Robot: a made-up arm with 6 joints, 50 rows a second.
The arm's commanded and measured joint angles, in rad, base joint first. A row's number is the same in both.
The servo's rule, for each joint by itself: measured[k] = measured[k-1] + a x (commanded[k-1-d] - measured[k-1]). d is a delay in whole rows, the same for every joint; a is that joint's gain. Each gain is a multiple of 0.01, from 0.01 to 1. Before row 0 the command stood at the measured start. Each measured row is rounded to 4 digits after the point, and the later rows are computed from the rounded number. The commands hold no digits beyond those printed.
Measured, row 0:
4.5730, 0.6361, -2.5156, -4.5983, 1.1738, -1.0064
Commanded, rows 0 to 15:
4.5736, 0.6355, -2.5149, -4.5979, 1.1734, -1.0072
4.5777, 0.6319, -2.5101, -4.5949, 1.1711, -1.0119
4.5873, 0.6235, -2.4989, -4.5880, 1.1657, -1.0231
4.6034, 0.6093, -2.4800, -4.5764, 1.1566, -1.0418
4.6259, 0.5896, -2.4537, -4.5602, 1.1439, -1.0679
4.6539, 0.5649, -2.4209, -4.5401, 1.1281, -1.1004
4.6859, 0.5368, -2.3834, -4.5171, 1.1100, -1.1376
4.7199, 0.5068, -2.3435, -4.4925, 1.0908, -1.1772
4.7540, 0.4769, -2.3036, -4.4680, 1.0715, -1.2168
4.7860, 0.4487, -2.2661, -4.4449, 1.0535, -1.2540
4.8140, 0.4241, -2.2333, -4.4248, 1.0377, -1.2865
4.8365, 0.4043, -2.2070, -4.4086, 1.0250, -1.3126
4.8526, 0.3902, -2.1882, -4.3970, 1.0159, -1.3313
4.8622, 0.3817, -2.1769, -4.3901, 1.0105, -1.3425
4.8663, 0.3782, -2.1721, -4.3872, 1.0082, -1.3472
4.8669, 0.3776, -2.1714, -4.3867, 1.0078, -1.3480
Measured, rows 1 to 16:
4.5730, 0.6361, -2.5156, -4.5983, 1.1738, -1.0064
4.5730, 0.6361, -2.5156, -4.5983, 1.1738, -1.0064
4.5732, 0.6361, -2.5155, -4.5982, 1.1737, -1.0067
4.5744, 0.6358, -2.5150, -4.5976, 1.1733, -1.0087
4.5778, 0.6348, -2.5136, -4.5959, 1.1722, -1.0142
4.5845, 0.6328, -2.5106, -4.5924, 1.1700, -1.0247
4.5953, 0.6293, -2.5055, -4.5866, 1.1663, -1.0411
4.6105, 0.6241, -2.4979, -4.5782, 1.1610, -1.0636
4.6301, 0.6171, -2.4876, -4.5672, 1.1539, -1.0917
4.6534, 0.6083, -2.4746, -4.5538, 1.1451, -1.1242
4.6796, 0.5978, -2.4592, -4.5384, 1.1348, -1.1594
4.7073, 0.5859, -2.4418, -4.5216, 1.1234, -1.1953
4.7350, 0.5730, -2.4230, -4.5042, 1.1114, -1.2300
4.7614, 0.5595, -2.4036, -4.4870, 1.0993, -1.2614
4.7851, 0.5460, -2.3842, -4.4708, 1.0876, -1.2880
4.8051, 0.5329, -2.3655, -4.4563, 1.0768, -1.3087
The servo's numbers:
d 2
a 0.26 0.08 0.09 0.18 0.14 0.38

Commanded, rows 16 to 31:
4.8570, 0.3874, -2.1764, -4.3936, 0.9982, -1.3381
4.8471, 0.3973, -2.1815, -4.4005, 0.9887, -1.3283
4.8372, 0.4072, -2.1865, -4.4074, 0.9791, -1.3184
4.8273, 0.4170, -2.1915, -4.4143, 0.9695, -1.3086
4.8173, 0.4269, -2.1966, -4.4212, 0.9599, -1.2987
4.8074, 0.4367, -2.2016, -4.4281, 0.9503, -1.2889
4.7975, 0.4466, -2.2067, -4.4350, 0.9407, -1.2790
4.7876, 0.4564, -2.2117, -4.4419, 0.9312, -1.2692
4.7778, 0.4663, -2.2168, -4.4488, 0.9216, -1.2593
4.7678, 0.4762, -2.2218, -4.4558, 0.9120, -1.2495
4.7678, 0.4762, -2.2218, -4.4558, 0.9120, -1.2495
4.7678, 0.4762, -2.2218, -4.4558, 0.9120, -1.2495
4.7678, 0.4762, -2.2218, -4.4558, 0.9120, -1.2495
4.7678, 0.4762, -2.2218, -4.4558, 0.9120, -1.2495
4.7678, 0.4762, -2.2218, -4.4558, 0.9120, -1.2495
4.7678, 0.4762, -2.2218, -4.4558, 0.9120, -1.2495
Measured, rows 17 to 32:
4.8210, 0.5205, -2.3481, -4.4439, 1.0672, -1.3233
4.8329, 0.5091, -2.3322, -4.4336, 1.0589, -1.3327
4.8392, 0.4994, -2.3182, -4.4264, 1.0504, -1.3348
4.8413, 0.4912, -2.3059, -4.4217, 1.0418, -1.3323
4.8402, 0.4845, -2.2952, -4.4191, 1.0330, -1.3270
4.8368, 0.4791, -2.2859, -4.4182, 1.0241, -1.3200
4.8317, 0.4749, -2.2779, -4.4187, 1.0151, -1.3119
4.8254, 0.4718, -2.2710, -4.4204, 1.0060, -1.3032
4.8181, 0.4698, -2.2652, -4.4230, 0.9969, -1.2940
4.8102, 0.4687, -2.2604, -4.4264, 0.9877, -1.2846
4.8018, 0.4685, -2.2565, -4.4304, 0.9784, -1.2750
4.7930, 0.4691, -2.2534, -4.4350, 0.9691, -1.2653
4.7864, 0.4697, -2.2506, -4.4387, 0.9611, -1.2593
4.7816, 0.4702, -2.2480, -4.4418, 0.9542, -1.2556
4.7780, 0.4707, -2.2456, -4.4443, 0.9483, -1.2533
4.7753, 0.4711, -2.2435, -4.4464, 0.9432, -1.2519

